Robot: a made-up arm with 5 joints. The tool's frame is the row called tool. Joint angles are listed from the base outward.
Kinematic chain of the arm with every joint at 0, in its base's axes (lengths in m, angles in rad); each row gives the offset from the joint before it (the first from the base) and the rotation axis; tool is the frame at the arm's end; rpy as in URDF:
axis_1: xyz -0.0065 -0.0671 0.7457 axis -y
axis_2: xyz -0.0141 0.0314 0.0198 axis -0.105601 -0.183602 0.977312
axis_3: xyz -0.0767 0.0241 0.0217 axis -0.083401 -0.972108 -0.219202
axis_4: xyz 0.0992 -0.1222 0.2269 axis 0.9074 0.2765 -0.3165
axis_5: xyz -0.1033 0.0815 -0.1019 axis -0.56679 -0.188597 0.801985
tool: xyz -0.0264 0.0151 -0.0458 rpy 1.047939 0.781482 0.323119
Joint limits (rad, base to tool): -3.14..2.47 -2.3..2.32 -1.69..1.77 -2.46..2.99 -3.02..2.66
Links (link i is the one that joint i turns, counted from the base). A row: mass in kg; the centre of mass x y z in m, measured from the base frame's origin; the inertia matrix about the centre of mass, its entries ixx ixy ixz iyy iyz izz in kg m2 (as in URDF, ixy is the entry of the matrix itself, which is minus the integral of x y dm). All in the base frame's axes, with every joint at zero. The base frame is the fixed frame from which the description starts. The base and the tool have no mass.
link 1: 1.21; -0.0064 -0.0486 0.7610; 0.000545 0 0 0.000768 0 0.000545
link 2: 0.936; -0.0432 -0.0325 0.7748; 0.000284 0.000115 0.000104 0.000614 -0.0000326 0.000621
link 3: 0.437; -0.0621 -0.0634 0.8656; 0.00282 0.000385 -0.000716 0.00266 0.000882 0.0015
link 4: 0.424; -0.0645 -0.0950 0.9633; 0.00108 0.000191 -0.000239 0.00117 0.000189 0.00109
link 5: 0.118; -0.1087 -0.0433 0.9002; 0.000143 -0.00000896 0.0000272 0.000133 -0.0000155 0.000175
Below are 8 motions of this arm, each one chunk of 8 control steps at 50 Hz.
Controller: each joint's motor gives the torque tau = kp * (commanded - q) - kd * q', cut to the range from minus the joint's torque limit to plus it. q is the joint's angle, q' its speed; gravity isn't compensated. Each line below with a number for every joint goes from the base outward.
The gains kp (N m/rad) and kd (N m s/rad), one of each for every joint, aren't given. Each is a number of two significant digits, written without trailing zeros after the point. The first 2 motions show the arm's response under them.
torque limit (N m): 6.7 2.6 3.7 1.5 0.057
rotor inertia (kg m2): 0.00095 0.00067 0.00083 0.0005 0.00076
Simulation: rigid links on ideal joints. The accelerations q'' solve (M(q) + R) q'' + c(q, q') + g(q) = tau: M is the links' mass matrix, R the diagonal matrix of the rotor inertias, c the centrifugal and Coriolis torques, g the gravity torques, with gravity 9.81 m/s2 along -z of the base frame. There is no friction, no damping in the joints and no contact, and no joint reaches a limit. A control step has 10 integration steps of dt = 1/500 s. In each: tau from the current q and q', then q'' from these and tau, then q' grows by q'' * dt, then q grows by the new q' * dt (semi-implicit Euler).
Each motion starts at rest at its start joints. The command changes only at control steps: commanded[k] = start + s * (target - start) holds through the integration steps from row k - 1 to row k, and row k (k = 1, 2, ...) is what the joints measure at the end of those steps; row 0 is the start. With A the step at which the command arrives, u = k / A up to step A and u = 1 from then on. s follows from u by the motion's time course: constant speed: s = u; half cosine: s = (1 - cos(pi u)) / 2; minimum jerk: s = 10 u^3 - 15 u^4 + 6 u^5; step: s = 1 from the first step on.
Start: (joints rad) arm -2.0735 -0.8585 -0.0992 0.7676 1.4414
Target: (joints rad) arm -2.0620 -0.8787 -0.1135 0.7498 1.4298
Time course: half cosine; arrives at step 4
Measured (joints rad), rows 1 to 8:
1: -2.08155 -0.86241 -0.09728 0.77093 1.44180
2: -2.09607 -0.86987 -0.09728 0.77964 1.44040
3: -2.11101 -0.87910 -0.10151 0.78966 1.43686
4: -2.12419 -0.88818 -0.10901 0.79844 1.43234
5: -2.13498 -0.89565 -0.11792 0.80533 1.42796
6: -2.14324 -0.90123 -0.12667 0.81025 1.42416
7: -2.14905 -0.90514 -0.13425 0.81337 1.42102
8: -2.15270 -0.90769 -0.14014 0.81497 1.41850
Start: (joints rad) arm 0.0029 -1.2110 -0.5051 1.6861 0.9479
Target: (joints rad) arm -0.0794 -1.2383 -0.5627 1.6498 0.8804
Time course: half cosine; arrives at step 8
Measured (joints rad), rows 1 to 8:
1: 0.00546 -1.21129 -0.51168 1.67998 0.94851
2: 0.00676 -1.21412 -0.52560 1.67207 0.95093
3: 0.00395 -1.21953 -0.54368 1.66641 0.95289
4: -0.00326 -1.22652 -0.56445 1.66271 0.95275
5: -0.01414 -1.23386 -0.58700 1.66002 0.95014
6: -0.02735 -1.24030 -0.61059 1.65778 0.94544
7: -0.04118 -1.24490 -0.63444 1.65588 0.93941
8: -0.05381 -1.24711 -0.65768 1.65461 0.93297
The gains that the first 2 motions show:
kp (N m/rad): 26 7.7 12 7.8 0.46
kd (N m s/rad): 1.6 0.58 1 0.43 0.062
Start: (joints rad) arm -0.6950 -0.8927 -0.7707 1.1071 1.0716
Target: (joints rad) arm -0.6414 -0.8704 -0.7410 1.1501 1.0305
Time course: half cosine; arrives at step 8
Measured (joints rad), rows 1 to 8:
1: -0.69788 -0.89133 -0.77644 1.10673 1.07188
2: -0.70269 -0.88726 -0.79043 1.10891 1.07205
3: -0.70717 -0.88150 -0.80893 1.11483 1.07131
4: -0.71003 -0.87510 -0.82881 1.12390 1.06927
5: -0.71078 -0.86884 -0.84772 1.13476 1.06592
6: -0.70958 -0.86327 -0.86404 1.14586 1.06157
7: -0.70712 -0.85871 -0.87690 1.15578 1.05671
8: -0.70431 -0.85534 -0.88605 1.16343 1.05189

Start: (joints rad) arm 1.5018 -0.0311 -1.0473 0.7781 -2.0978
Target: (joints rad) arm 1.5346 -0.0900 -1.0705 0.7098 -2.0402
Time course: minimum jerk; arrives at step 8
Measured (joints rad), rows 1 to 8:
1: 1.50908 -0.03168 -1.04957 0.77057 -2.09891
2: 1.51840 -0.03133 -1.04890 0.75436 -2.10038
3: 1.52861 -0.03104 -1.04584 0.73652 -2.10043
4: 1.53935 -0.03213 -1.04168 0.71887 -2.09830
5: 1.55010 -0.03538 -1.03735 0.70166 -2.09406
6: 1.56013 -0.04074 -1.03324 0.68542 -2.08839
7: 1.56864 -0.04743 -1.02941 0.67129 -2.08228
8: 1.57514 -0.05437 -1.02591 0.66043 -2.07656

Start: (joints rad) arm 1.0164 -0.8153 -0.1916 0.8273 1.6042
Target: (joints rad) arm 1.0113 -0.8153 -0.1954 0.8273 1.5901
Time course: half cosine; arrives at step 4
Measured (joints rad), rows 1 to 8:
1: 1.02487 -0.81252 -0.19450 0.82296 1.60353
2: 1.03962 -0.80923 -0.19601 0.81182 1.60364
3: 1.05468 -0.80585 -0.19347 0.79875 1.60430
4: 1.06800 -0.80227 -0.18758 0.78710 1.60488
5: 1.07901 -0.79867 -0.17983 0.77814 1.60518
6: 1.08769 -0.79529 -0.17159 0.77192 1.60518
7: 1.09421 -0.79228 -0.16384 0.76799 1.60489
8: 1.09886 -0.78972 -0.15719 0.76578 1.60441

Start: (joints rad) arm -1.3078 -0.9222 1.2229 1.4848 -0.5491
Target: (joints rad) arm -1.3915 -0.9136 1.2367 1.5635 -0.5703
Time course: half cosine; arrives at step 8
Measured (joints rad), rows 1 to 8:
1: -1.31143 -0.92496 1.22418 1.48051 -0.54979
2: -1.31879 -0.93488 1.22640 1.47458 -0.54963
3: -1.33012 -0.95081 1.22965 1.47182 -0.54864
4: -1.34530 -0.97147 1.23346 1.47372 -0.54744
5: -1.36360 -0.99583 1.23706 1.47994 -0.54652
6: -1.38382 -1.02318 1.23962 1.48908 -0.54613
7: -1.40443 -1.05306 1.24054 1.49912 -0.54632
8: -1.42381 -1.08512 1.23955 1.50792 -0.54691

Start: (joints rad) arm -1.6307 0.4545 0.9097 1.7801 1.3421
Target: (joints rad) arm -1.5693 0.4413 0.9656 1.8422 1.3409
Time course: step
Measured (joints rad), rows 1 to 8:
1: -1.62882 0.45582 0.90535 1.78730 1.34529
2: -1.62939 0.45991 0.89990 1.79754 1.34915
3: -1.63199 0.46666 0.89323 1.80719 1.35231
4: -1.63609 0.47530 0.88547 1.81580 1.35493
5: -1.64122 0.48503 0.87689 1.82350 1.35716
6: -1.64698 0.49513 0.86780 1.83045 1.35909
7: -1.65304 0.50501 0.85847 1.83674 1.36075
8: -1.65910 0.51421 0.84919 1.84236 1.36215

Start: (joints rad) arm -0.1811 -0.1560 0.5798 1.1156 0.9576
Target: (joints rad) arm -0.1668 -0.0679 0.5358 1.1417 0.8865
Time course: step
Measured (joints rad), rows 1 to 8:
1: -0.17305 -0.15217 0.57003 1.11063 0.95178
2: -0.16416 -0.13825 0.56073 1.10058 0.94401
3: -0.15525 -0.11967 0.55414 1.09130 0.93836
4: -0.14655 -0.10035 0.55060 1.08428 0.93457
5: -0.13829 -0.08262 0.54983 1.07932 0.93192
6: -0.13067 -0.06764 0.55124 1.07588 0.92990
7: -0.12381 -0.05569 0.55415 1.07346 0.92823
8: -0.11782 -0.04662 0.55794 1.07171 0.92676

